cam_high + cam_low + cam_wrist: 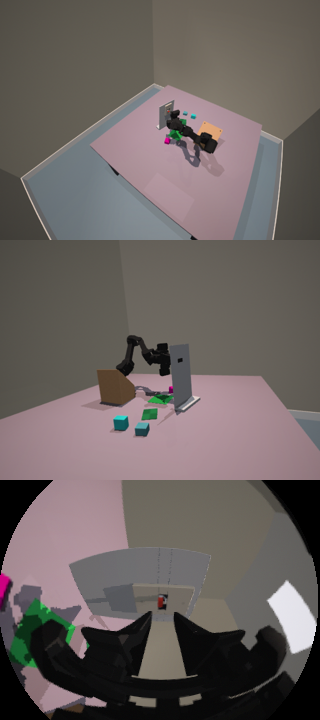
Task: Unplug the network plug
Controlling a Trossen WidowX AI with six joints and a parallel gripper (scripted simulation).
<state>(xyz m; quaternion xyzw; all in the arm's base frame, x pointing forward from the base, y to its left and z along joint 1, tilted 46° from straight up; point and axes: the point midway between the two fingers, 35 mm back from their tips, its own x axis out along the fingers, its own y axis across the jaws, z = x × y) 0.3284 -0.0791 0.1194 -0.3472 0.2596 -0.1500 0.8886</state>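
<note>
My gripper tip is 4 cm short of the network plug and 1 cm to the left of it. Round my gripper tip: grey upright panel (9 cm below, 6 cm ahead, 3 cm to the right); bright green square (23 cm below, 9 cm behind, 1 cm to the left).
</note>
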